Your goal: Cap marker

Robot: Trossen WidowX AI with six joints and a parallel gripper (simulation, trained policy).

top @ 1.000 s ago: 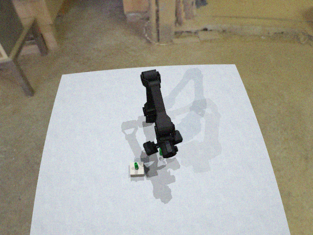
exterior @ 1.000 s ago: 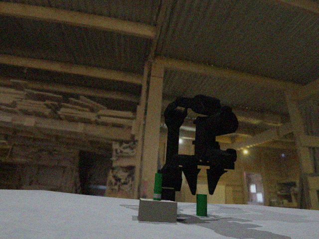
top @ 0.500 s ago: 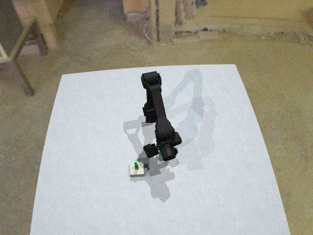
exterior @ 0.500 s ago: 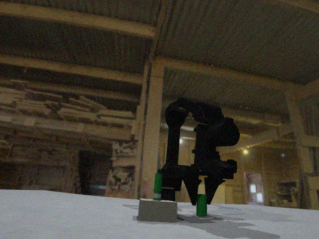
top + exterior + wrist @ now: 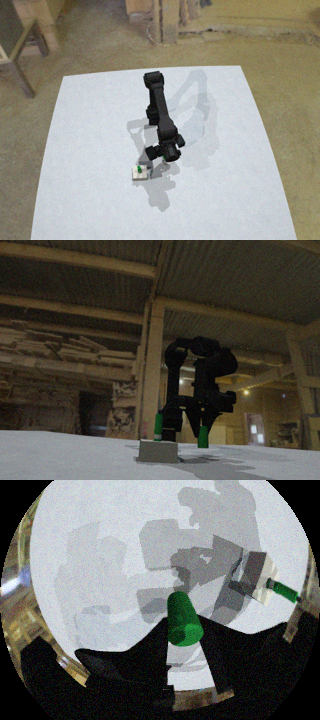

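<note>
Now: the holder block 90 mm ahead of my gripper tip, 130 mm to the right of it and 30 mm below it. Round my gripper tip: green cap 10 mm ahead.
</note>
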